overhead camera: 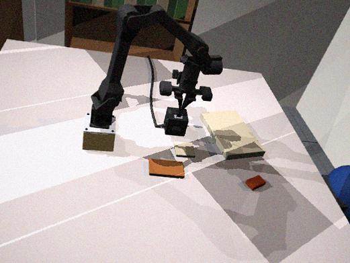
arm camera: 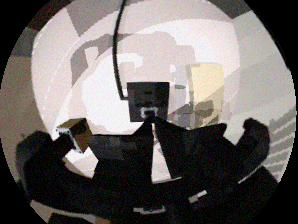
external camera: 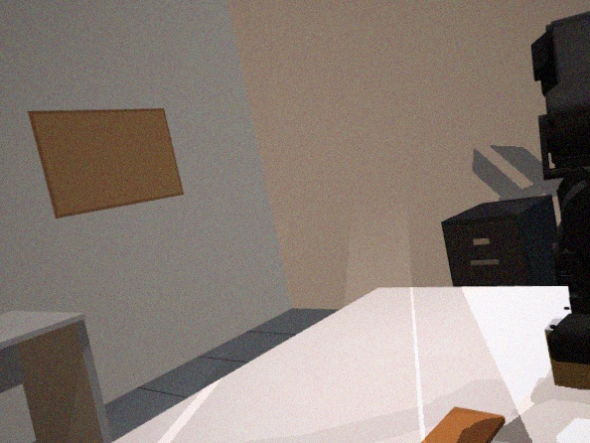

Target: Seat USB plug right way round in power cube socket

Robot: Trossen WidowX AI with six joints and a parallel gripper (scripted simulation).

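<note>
The pale-rimmed socket is 4 cm below my gripper tip. Also, from my gripper tip: cream pad: 10 cm to the right, 10 cm below, 3 cm ahead; then USB plug: 2 cm below; then orange pad: 20 cm to the right, 10 cm below, 4 cm behind.
</note>
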